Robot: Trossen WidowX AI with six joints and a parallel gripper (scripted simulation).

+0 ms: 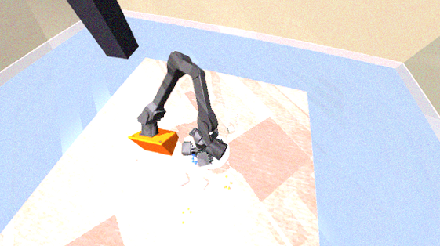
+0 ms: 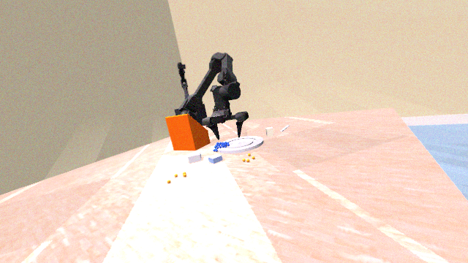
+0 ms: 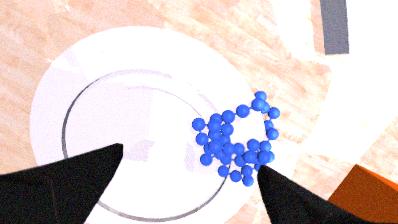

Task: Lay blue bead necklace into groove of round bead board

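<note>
My gripper tip is 3 cm short of the round white bead board, 3 cm to the right of it and 3 cm above it. The rest, counted from my gripper tip: white block: 7 cm behind, 14 cm to the right, 3 cm below; then light blue cube: 3 cm ahead, 14 cm to the right, 3 cm below; then beige cube: 12 cm ahead, 17 cm to the left, 2 cm below.
</note>
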